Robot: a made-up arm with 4 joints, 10 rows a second.
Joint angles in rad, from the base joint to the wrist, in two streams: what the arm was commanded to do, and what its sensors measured. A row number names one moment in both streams.
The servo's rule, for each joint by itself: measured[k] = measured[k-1] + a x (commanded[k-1-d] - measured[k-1]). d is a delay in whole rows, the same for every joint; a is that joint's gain. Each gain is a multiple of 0.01, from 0.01 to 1. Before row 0 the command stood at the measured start. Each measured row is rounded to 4 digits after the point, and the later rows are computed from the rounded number. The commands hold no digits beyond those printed.
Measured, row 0:
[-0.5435, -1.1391, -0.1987, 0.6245]
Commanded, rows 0 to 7:
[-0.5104, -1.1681, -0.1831, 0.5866]
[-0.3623, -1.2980, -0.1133, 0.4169]
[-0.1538, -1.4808, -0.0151, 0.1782]
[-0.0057, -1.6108, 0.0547, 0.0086]
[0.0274, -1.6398, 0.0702, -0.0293]
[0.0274, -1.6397, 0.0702, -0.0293]
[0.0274, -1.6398, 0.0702, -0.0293]
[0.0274, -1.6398, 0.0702, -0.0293]
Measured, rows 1 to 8:
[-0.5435, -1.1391, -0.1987, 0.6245]
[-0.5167, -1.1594, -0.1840, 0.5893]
[-0.3916, -1.2564, -0.1175, 0.4290]
[-0.1990, -1.4135, -0.0212, 0.1958]
[-0.0424, -1.5516, 0.0501, 0.0217]
[0.0141, -1.6133, 0.0690, -0.0257]
[0.0249, -1.6318, 0.0701, -0.0290]
[0.0269, -1.6374, 0.0702, -0.0293]
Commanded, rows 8 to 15:
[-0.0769, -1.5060, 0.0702, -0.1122]
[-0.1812, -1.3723, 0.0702, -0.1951]
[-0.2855, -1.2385, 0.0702, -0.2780]
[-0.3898, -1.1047, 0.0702, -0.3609]
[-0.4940, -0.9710, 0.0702, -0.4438]
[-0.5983, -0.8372, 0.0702, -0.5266]
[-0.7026, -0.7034, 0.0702, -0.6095]
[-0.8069, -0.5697, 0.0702, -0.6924]
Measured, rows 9 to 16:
[0.0273, -1.6391, 0.0702, -0.0293]
[-0.0571, -1.5459, 0.0702, -0.1064]
[-0.1576, -1.4244, 0.0702, -0.1889]
[-0.2612, -1.2943, 0.0702, -0.2718]
[-0.3654, -1.1616, 0.0702, -0.3547]
[-0.4696, -1.0282, 0.0702, -0.4376]
[-0.5738, -0.8945, 0.0702, -0.5204]
[-0.6781, -0.7607, 0.0702, -0.6033]

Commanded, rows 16 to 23:
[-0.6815, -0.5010, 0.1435, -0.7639]
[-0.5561, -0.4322, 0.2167, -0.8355]
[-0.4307, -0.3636, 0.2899, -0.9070]
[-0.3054, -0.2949, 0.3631, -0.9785]
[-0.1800, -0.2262, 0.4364, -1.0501]
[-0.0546, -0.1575, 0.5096, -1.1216]
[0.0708, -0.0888, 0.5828, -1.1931]
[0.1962, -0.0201, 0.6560, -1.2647]
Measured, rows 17 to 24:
[-0.7824, -0.6270, 0.0702, -0.6862]
[-0.7007, -0.5388, 0.1391, -0.7585]
[-0.5836, -0.4642, 0.2120, -0.8301]
[-0.4598, -0.3938, 0.2852, -0.9016]
[-0.3347, -0.3246, 0.3584, -0.9731]
[-0.2094, -0.2557, 0.4317, -1.0447]
[-0.0840, -0.1870, 0.5049, -1.1162]
[0.0414, -0.1183, 0.5781, -1.1877]

